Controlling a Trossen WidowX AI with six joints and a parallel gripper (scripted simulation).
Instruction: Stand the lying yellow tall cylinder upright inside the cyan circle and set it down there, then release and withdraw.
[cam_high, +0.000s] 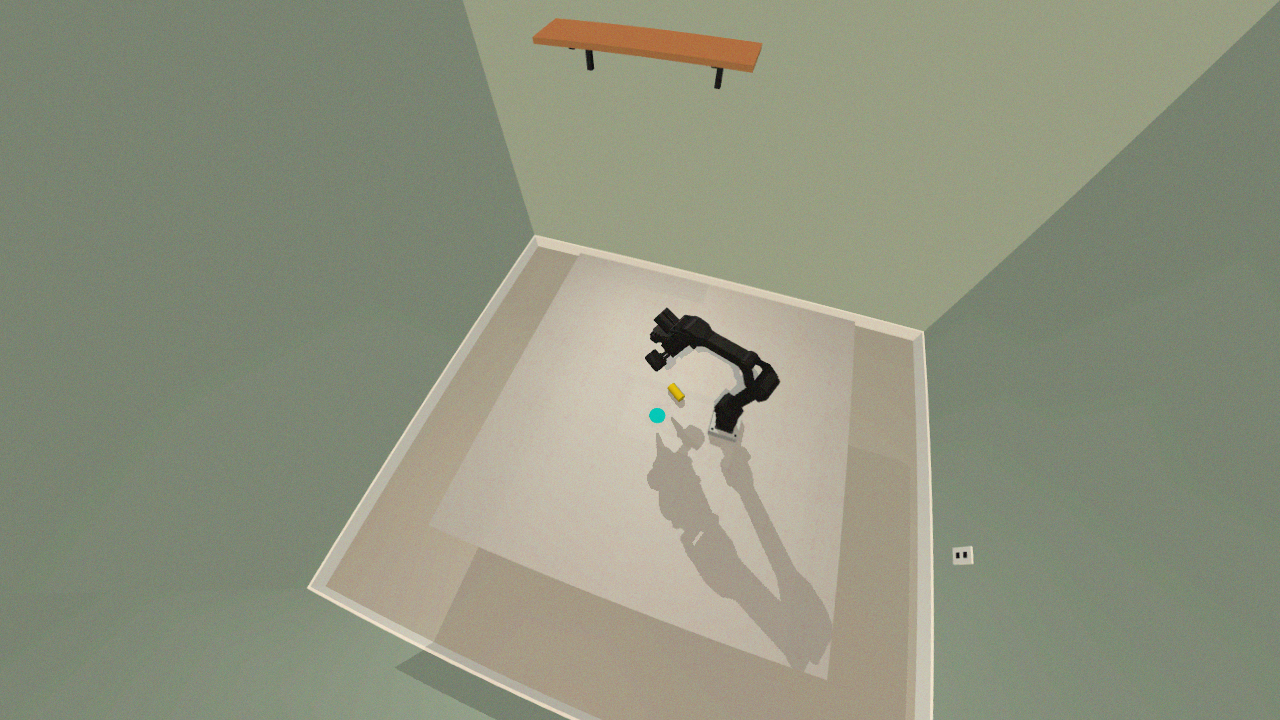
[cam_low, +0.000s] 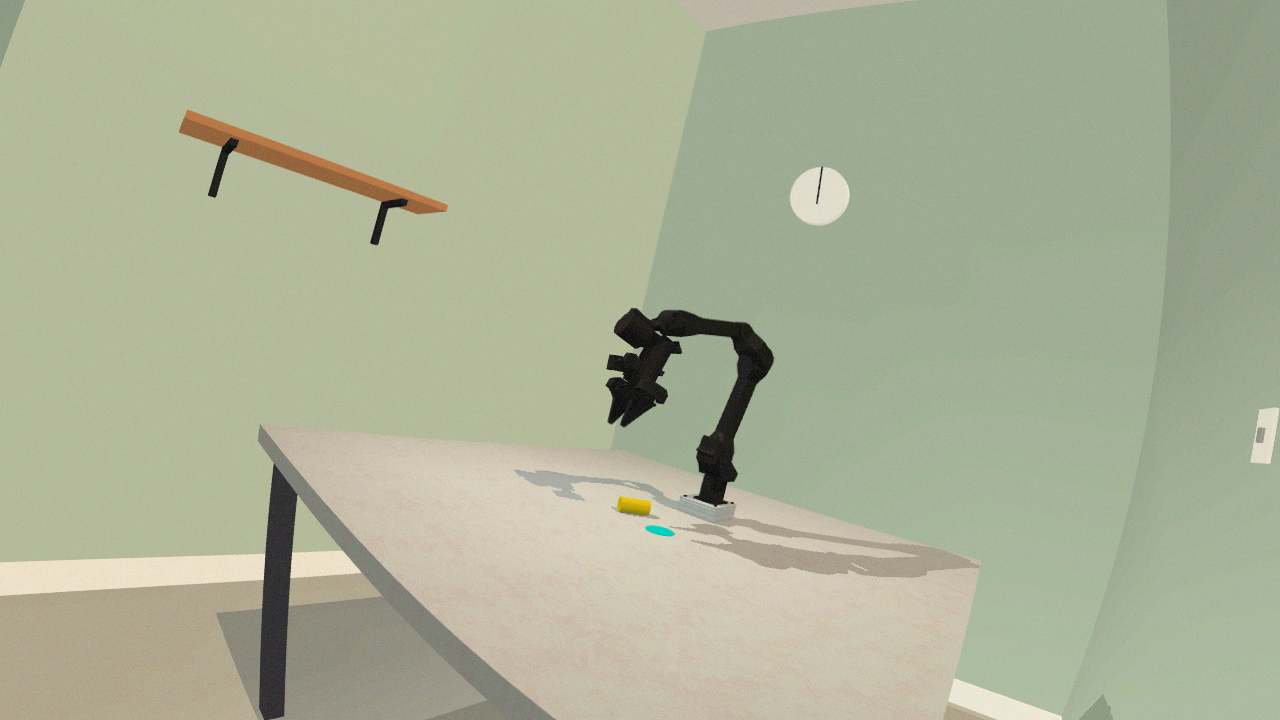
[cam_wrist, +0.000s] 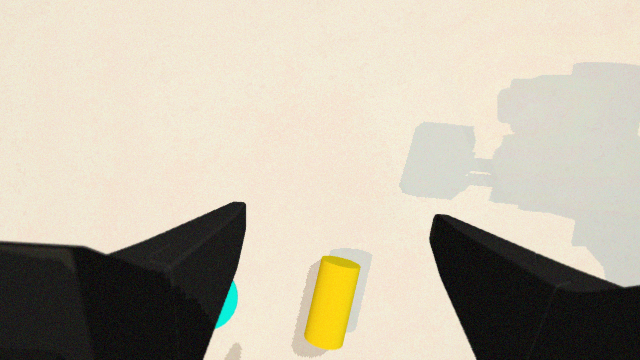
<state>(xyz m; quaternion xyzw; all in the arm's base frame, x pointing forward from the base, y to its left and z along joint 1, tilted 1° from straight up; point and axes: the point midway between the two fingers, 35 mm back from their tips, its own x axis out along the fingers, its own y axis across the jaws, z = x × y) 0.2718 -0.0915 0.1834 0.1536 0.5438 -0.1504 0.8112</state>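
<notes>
The yellow cylinder lies 170 mm below my gripper tip, 80 mm behind it and 30 mm to the left of it. Round my gripper tip: cyan circle (190 mm below, 140 mm to the left, 40 mm behind).
</notes>
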